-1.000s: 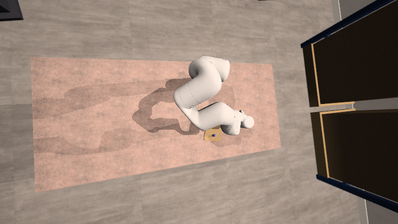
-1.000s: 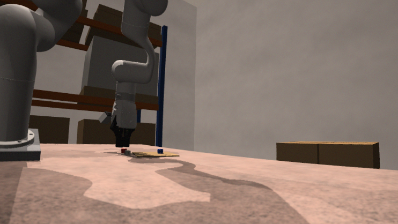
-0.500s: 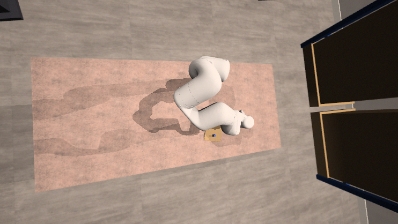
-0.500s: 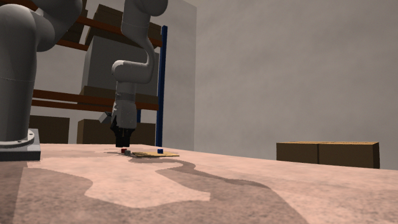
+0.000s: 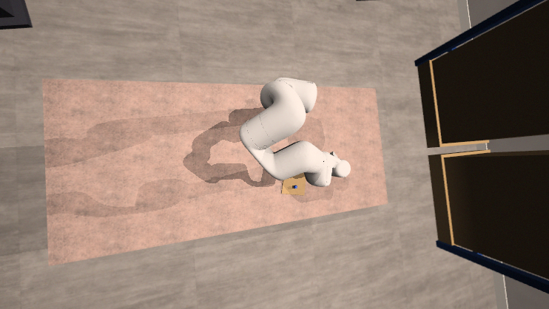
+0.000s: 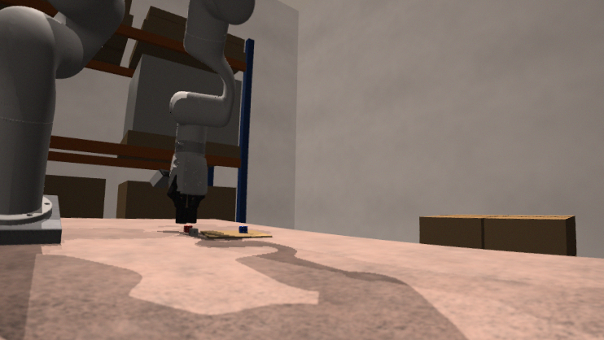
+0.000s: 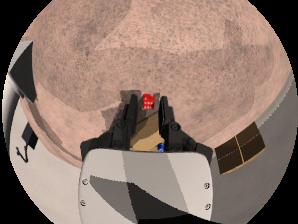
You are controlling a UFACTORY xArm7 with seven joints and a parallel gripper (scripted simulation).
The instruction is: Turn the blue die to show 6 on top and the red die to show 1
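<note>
The red die lies 1 cm to the right of my hand and 3 cm below it. The rest, counted from my hand: tan mat (6 cm ahead, 12 cm to the right, 4 cm below); then blue die (9 cm ahead, 12 cm to the right, 3 cm below); then white die (2 cm behind, 8 cm to the right, 3 cm below).
</note>
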